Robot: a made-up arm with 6 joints. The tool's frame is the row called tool. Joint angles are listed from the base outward.
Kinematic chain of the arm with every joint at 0, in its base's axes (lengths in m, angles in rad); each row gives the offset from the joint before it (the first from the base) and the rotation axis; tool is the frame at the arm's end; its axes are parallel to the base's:
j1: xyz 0 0 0.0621 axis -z
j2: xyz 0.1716 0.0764 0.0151 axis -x
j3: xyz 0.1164 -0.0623 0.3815 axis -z
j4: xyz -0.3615 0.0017 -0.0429 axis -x
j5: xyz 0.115 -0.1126 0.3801 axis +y
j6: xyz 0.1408 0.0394 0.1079 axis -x
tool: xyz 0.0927 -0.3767 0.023
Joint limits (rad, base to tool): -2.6..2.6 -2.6..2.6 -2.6..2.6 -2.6..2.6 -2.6..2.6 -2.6..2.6
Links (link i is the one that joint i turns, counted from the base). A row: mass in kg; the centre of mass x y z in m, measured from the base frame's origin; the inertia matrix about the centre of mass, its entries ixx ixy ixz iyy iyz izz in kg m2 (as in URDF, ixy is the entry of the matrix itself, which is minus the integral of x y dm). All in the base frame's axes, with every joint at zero. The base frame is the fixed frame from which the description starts. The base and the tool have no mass.
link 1: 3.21; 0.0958 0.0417 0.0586; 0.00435 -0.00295 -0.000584 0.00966 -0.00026 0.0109
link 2: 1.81; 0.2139 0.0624 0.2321; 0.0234 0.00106 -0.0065 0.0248 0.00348 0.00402
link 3: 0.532; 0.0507 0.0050 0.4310; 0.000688 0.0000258 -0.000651 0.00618 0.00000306 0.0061
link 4: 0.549; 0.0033 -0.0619 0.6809; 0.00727 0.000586 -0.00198 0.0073 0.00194 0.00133
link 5: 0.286; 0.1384 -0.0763 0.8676; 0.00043 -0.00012 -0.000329 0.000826 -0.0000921 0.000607
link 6: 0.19; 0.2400 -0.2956 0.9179; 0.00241 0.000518 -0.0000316 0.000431 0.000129 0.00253
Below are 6 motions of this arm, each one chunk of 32 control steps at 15 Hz.
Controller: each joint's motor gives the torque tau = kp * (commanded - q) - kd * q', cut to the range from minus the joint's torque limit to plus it. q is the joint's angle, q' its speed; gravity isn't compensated. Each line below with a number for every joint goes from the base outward.
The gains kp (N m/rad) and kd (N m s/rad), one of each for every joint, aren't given. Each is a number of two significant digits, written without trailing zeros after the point. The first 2 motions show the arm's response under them.
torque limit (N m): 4.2 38 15 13 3 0.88
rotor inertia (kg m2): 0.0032 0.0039 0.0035 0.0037 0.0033 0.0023
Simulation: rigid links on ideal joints. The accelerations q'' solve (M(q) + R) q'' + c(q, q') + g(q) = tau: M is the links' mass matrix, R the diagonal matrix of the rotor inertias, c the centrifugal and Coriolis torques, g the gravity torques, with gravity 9.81 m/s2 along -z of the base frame. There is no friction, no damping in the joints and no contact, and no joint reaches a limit. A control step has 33 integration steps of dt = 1/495 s. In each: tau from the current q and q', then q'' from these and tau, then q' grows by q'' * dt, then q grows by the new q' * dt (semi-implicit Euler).
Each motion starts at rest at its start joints. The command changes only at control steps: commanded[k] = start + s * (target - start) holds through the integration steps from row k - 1 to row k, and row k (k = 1, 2, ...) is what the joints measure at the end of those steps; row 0 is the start. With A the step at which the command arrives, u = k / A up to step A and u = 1 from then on. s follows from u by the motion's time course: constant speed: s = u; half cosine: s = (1 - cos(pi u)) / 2; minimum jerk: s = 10 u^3 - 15 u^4 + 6 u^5; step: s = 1 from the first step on.
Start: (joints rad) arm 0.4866 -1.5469 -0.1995 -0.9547 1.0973 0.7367
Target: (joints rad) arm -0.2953 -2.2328 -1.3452 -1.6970 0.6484 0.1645
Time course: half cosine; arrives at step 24
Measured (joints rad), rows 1 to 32:
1: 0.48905 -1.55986 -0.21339 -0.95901 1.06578 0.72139
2: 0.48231 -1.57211 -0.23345 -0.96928 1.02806 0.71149
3: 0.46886 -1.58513 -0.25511 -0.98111 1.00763 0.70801
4: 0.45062 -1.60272 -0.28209 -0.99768 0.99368 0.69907
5: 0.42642 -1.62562 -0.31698 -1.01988 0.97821 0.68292
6: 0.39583 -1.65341 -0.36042 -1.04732 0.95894 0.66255
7: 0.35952 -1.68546 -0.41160 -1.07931 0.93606 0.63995
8: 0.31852 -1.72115 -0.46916 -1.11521 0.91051 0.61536
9: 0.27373 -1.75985 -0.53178 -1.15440 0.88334 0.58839
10: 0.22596 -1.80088 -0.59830 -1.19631 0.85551 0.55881
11: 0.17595 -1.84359 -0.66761 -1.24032 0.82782 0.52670
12: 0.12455 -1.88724 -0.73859 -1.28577 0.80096 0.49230
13: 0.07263 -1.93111 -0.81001 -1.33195 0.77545 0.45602
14: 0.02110 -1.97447 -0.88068 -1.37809 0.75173 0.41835
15: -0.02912 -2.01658 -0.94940 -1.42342 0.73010 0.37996
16: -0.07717 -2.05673 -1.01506 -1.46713 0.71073 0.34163
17: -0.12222 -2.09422 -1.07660 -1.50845 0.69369 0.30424
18: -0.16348 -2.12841 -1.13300 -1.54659 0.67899 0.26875
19: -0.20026 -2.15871 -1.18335 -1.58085 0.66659 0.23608
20: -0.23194 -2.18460 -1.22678 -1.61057 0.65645 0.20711
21: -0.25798 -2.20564 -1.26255 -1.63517 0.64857 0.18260
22: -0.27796 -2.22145 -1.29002 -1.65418 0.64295 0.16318
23: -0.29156 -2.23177 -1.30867 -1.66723 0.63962 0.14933
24: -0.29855 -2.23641 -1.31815 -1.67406 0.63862 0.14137
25: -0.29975 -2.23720 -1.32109 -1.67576 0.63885 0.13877
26: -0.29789 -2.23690 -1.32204 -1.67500 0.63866 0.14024
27: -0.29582 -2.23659 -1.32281 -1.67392 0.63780 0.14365
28: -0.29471 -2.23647 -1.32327 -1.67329 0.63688 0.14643
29: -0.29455 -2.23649 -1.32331 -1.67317 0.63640 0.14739
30: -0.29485 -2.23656 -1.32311 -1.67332 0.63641 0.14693
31: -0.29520 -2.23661 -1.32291 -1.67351 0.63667 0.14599
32: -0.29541 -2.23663 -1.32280 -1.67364 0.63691 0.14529
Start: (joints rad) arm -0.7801 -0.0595 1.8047 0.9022 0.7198 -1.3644
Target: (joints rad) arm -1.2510 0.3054 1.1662 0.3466 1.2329 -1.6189
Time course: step
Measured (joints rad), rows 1 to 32:
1: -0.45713 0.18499 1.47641 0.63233 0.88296 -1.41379
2: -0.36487 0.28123 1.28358 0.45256 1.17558 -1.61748
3: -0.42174 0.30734 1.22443 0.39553 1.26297 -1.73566
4: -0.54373 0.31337 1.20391 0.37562 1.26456 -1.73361
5: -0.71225 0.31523 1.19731 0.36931 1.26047 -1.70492
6: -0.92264 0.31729 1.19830 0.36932 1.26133 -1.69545
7: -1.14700 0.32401 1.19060 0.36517 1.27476 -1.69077
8: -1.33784 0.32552 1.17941 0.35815 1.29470 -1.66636
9: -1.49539 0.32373 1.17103 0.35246 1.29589 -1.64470
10: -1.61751 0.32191 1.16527 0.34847 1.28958 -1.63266
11: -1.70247 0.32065 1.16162 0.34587 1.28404 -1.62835
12: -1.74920 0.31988 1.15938 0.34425 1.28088 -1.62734
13: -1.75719 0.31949 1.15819 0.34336 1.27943 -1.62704
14: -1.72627 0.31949 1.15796 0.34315 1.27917 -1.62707
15: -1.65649 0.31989 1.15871 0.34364 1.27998 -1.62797
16: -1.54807 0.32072 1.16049 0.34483 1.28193 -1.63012
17: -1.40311 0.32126 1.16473 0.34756 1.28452 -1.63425
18: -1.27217 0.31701 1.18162 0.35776 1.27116 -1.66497
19: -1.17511 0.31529 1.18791 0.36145 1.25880 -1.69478
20: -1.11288 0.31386 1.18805 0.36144 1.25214 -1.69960
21: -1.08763 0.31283 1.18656 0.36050 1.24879 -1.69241
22: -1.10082 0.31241 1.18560 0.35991 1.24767 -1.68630
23: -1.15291 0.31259 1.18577 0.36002 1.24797 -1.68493
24: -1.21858 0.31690 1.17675 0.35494 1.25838 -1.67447
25: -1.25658 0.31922 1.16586 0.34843 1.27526 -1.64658
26: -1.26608 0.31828 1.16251 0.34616 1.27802 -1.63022
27: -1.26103 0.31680 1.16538 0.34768 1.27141 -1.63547
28: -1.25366 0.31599 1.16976 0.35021 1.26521 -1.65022
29: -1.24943 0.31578 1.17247 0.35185 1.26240 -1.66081
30: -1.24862 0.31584 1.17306 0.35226 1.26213 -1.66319
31: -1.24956 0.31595 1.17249 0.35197 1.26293 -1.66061
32: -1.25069 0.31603 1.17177 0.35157 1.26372 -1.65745
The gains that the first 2 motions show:
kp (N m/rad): 130 520 79 94 10 5
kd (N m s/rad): 9.3 27 5.6 6.7 0.72 0.34
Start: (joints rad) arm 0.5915 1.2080 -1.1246 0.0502 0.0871 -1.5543
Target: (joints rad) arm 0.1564 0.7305 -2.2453 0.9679 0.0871 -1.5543
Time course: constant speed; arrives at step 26
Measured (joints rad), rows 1 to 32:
1: 0.58784 1.20618 -1.14784 0.07520 0.09662 -1.56471
2: 0.57323 1.19354 -1.18288 0.10865 0.10049 -1.58086
3: 0.55336 1.17535 -1.22178 0.14395 0.09922 -1.58876
4: 0.53340 1.15670 -1.26276 0.17960 0.09761 -1.59013
5: 0.51506 1.13808 -1.30517 0.21475 0.09713 -1.58875
6: 0.49829 1.11934 -1.34851 0.24925 0.09777 -1.58632
7: 0.48233 1.10053 -1.39229 0.28341 0.09907 -1.58352
8: 0.46644 1.08172 -1.43616 0.31758 0.10052 -1.58088
9: 0.45018 1.06295 -1.47989 0.35196 0.10183 -1.57877
10: 0.43351 1.04422 -1.52346 0.38659 0.10297 -1.57729
11: 0.41659 1.02549 -1.56692 0.42139 0.10404 -1.57629
12: 0.39964 1.00675 -1.61036 0.45628 0.10517 -1.57557
13: 0.38277 0.98798 -1.65385 0.49122 0.10643 -1.57500
14: 0.36600 0.96919 -1.69739 0.52618 0.10782 -1.57455
15: 0.34931 0.95038 -1.74098 0.56120 0.10931 -1.57427
16: 0.33264 0.93156 -1.78460 0.59630 0.11084 -1.57422
17: 0.31596 0.91272 -1.82824 0.63150 0.11237 -1.57444
18: 0.29927 0.89388 -1.87190 0.66680 0.11388 -1.57491
19: 0.28258 0.87503 -1.91558 0.70221 0.11536 -1.57565
20: 0.26590 0.85617 -1.95929 0.73771 0.11681 -1.57663
21: 0.24923 0.83729 -2.00303 0.77332 0.11821 -1.57784
22: 0.23257 0.81841 -2.04681 0.80903 0.11955 -1.57928
23: 0.21593 0.79951 -2.09061 0.84483 0.12081 -1.58093
24: 0.19929 0.78061 -2.13444 0.88074 0.12197 -1.58279
25: 0.18267 0.76171 -2.17830 0.91675 0.12302 -1.58485
26: 0.16605 0.74280 -2.22218 0.95285 0.12393 -1.58709
27: 0.16144 0.73616 -2.24119 0.96965 0.12078 -1.59645
28: 0.15954 0.73574 -2.24705 0.97338 0.12457 -1.59815
29: 0.15762 0.73647 -2.24878 0.97347 0.12784 -1.59379
30: 0.15635 0.73690 -2.24922 0.97320 0.12877 -1.58999
31: 0.15597 0.73695 -2.24929 0.97318 0.12878 -1.58888
32: 0.15610 0.73686 -2.24930 0.97329 0.12877 -1.58934

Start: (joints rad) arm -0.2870 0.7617 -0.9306 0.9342 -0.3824 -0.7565
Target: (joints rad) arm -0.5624 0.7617 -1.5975 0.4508 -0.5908 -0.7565
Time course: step
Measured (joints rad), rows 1 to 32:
1: -0.35981 0.79005 -1.12296 0.78478 -0.43459 -0.84522
2: -0.51406 0.75921 -1.43650 0.58399 -0.54988 -0.87463
3: -0.55371 0.75869 -1.56115 0.49971 -0.62493 -0.80456
4: -0.55454 0.76829 -1.59052 0.46111 -0.57900 -0.78174
5: -0.55506 0.77156 -1.59636 0.45003 -0.53860 -0.81427
6: -0.55800 0.77161 -1.59577 0.45071 -0.52494 -0.83958
7: -0.56115 0.77135 -1.59416 0.45335 -0.52530 -0.84316
8: -0.56298 0.77126 -1.59320 0.45484 -0.52852 -0.83772
9: -0.56338 0.77119 -1.59299 0.45516 -0.53030 -0.83342
10: -0.56301 0.77110 -1.59315 0.45492 -0.53048 -0.83226
11: -0.56254 0.77104 -1.59337 0.45461 -0.53003 -0.83266
12: -0.56228 0.77102 -1.59350 0.45443 -0.52965 -0.83319
13: -0.56224 0.77102 -1.59353 0.45440 -0.52952 -0.83341
14: -0.56231 0.77104 -1.59350 0.45443 -0.52956 -0.83341
15: -0.56239 0.77105 -1.59346 0.45448 -0.52962 -0.83336
16: -0.56242 0.77106 -1.59345 0.45451 -0.52966 -0.83333
17: -0.56243 0.77105 -1.59344 0.45451 -0.52966 -0.83333
18: -0.56241 0.77105 -1.59345 0.45450 -0.52965 -0.83333
19: -0.56240 0.77105 -1.59345 0.45450 -0.52965 -0.83333
20: -0.56240 0.77105 -1.59346 0.45449 -0.52964 -0.83333
21: -0.56240 0.77105 -1.59346 0.45449 -0.52964 -0.83333
22: -0.56240 0.77105 -1.59346 0.45449 -0.52964 -0.83333
23: -0.56240 0.77105 -1.59345 0.45449 -0.52964 -0.83333
24: -0.56240 0.77105 -1.59345 0.45449 -0.52964 -0.83333
25: -0.56240 0.77105 -1.59345 0.45449 -0.52964 -0.83333
26: -0.56240 0.77105 -1.59345 0.45449 -0.52964 -0.83333
27: -0.56240 0.77105 -1.59345 0.45449 -0.52964 -0.83333
28: -0.56240 0.77105 -1.59345 0.45449 -0.52964 -0.83333
29: -0.56240 0.77105 -1.59345 0.45449 -0.52964 -0.83333
30: -0.56240 0.77105 -1.59345 0.45449 -0.52964 -0.83333
31: -0.56240 0.77105 -1.59345 0.45449 -0.52964 -0.83333
32: -0.56240 0.77105 -1.59345 0.45449 -0.52964 -0.83333

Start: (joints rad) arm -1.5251 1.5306 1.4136 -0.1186 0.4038 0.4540
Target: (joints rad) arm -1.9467 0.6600 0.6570 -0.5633 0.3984 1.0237
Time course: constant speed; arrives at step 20
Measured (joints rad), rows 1 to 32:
1: -1.52820 1.51632 1.41299 -0.12499 0.38378 0.45480
2: -1.53868 1.48105 1.39380 -0.13879 0.36444 0.47461
3: -1.55878 1.43668 1.35751 -0.15898 0.36356 0.51196
4: -1.58629 1.39166 1.31666 -0.18336 0.36959 0.54351
5: -1.61618 1.34752 1.27683 -0.20930 0.37544 0.56455
6: -1.64413 1.30379 1.23869 -0.23473 0.38055 0.58259
7: -1.66821 1.26009 1.20166 -0.25871 0.38577 0.60392
8: -1.68880 1.21631 1.16519 -0.28128 0.39130 0.62998
9: -1.70758 1.17248 1.12882 -0.30312 0.39688 0.65917
10: -1.72632 1.12858 1.09223 -0.32499 0.40224 0.68917
11: -1.74607 1.08461 1.05523 -0.34737 0.40728 0.71833
12: -1.76700 1.04055 1.01780 -0.37040 0.41208 0.74607
13: -1.78863 0.99639 0.98002 -0.39391 0.41680 0.77271
14: -1.81035 0.95215 0.94201 -0.41763 0.42162 0.79898
15: -1.83177 0.90784 0.90382 -0.44139 0.42660 0.82546
16: -1.85283 0.86347 0.86547 -0.46513 0.43166 0.85238
17: -1.87369 0.81904 0.82693 -0.48888 0.43661 0.87961
18: -1.89453 0.77456 0.78820 -0.51271 0.44130 0.90689
19: -1.91541 0.73001 0.74926 -0.53666 0.44563 0.93405
20: -1.93633 0.68541 0.71013 -0.56072 0.44959 0.96105
21: -1.94738 0.66811 0.67888 -0.58054 0.46691 0.95349
22: -1.94941 0.66615 0.67524 -0.58427 0.48537 0.94673
23: -1.94800 0.66843 0.68242 -0.58026 0.48546 0.95465
24: -1.94677 0.67023 0.68841 -0.57584 0.47462 0.96894
25: -1.94643 0.67083 0.69067 -0.57353 0.46543 0.97939
26: -1.94653 0.67073 0.69070 -0.57312 0.46243 0.98257
27: -1.94667 0.67045 0.69008 -0.57360 0.46371 0.98084
28: -1.94672 0.67025 0.68958 -0.57417 0.46605 0.97793
29: -1.94672 0.67016 0.68938 -0.57449 0.46759 0.97607
30: -1.94670 0.67017 0.68938 -0.57455 0.46801 0.97561
31: -1.94670 0.67021 0.68945 -0.57448 0.46777 0.97597
32: -1.94670 0.67024 0.68951 -0.57439 0.46739 0.97646

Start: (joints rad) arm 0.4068 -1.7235 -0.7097 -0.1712 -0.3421 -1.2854
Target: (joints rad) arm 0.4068 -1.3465 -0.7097 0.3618 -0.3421 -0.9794
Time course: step
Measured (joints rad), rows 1 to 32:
1: 0.37550 -1.66602 -0.74402 -0.02808 -0.33223 -1.03929
2: 0.33574 -1.48007 -0.75684 0.16328 -0.34372 -0.64408
3: 0.33467 -1.36513 -0.71879 0.30983 -0.35205 -0.32151
4: 0.38685 -1.34987 -0.70827 0.36010 -0.36750 -0.21649
5: 0.44342 -1.36170 -0.72090 0.35651 -0.39992 -0.32933
6: 0.48547 -1.37138 -0.73289 0.34169 -0.40363 -0.62830
7: 0.49655 -1.37281 -0.73672 0.33851 -0.36462 -0.88508
8: 0.47301 -1.37014 -0.73456 0.34311 -0.34528 -0.97725
9: 0.43284 -1.36809 -0.73652 0.34073 -0.33697 -0.97524
10: 0.40410 -1.36901 -0.74214 0.33259 -0.32608 -0.95852
11: 0.39284 -1.37032 -0.74554 0.32766 -0.32090 -0.95138
12: 0.39405 -1.37051 -0.74517 0.32800 -0.32284 -0.95000
13: 0.40043 -1.37005 -0.74288 0.33105 -0.32856 -0.94893
14: 0.40641 -1.36963 -0.74081 0.33394 -0.33408 -0.94716
15: 0.40949 -1.36950 -0.73985 0.33536 -0.33712 -0.94576
16: 0.40976 -1.36955 -0.73986 0.33542 -0.33754 -0.94546
17: 0.40854 -1.36966 -0.74032 0.33482 -0.33643 -0.94605
18: 0.40715 -1.36975 -0.74078 0.33418 -0.33505 -0.94689
19: 0.40632 -1.36978 -0.74103 0.33383 -0.33417 -0.94746
20: 0.40614 -1.36977 -0.74106 0.33376 -0.33393 -0.94761
21: 0.40635 -1.36975 -0.74097 0.33387 -0.33413 -0.94747
22: 0.40666 -1.36973 -0.74087 0.33401 -0.33444 -0.94726
23: 0.40687 -1.36972 -0.74081 0.33410 -0.33467 -0.94711
24: 0.40694 -1.36972 -0.74079 0.33413 -0.33475 -0.94706
25: 0.40691 -1.36973 -0.74080 0.33411 -0.33472 -0.94708
26: 0.40685 -1.36973 -0.74083 0.33408 -0.33465 -0.94713
27: 0.40679 -1.36973 -0.74084 0.33406 -0.33460 -0.94717
28: 0.40677 -1.36973 -0.74085 0.33405 -0.33457 -0.94718
29: 0.40677 -1.36973 -0.74085 0.33405 -0.33457 -0.94718
30: 0.40679 -1.36973 -0.74084 0.33406 -0.33459 -0.94717
31: 0.40680 -1.36973 -0.74084 0.33406 -0.33460 -0.94716
32: 0.40681 -1.36973 -0.74084 0.33407 -0.33461 -0.94716

